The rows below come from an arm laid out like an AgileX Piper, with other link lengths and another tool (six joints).
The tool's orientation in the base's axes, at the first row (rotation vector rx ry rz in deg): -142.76, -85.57, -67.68
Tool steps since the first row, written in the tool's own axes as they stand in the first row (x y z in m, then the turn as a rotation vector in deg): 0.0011, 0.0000, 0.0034, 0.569, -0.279, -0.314; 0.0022, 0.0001, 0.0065, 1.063, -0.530, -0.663; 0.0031, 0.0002, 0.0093, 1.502, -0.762, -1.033; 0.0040, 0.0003, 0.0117, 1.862, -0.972, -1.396; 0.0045, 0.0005, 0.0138, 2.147, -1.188, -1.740
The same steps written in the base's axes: 0.0023, 0.0021, -0.0018, -0.249, 0.468, 0.468; 0.0045, 0.0040, -0.0033, -0.518, 0.851, 0.926; 0.0065, 0.0056, -0.0047, -0.799, 1.175, 1.373; 0.0082, 0.0071, -0.0059, -1.081, 1.429, 1.775; 0.0098, 0.0081, -0.0070, -1.375, 1.637, 2.116
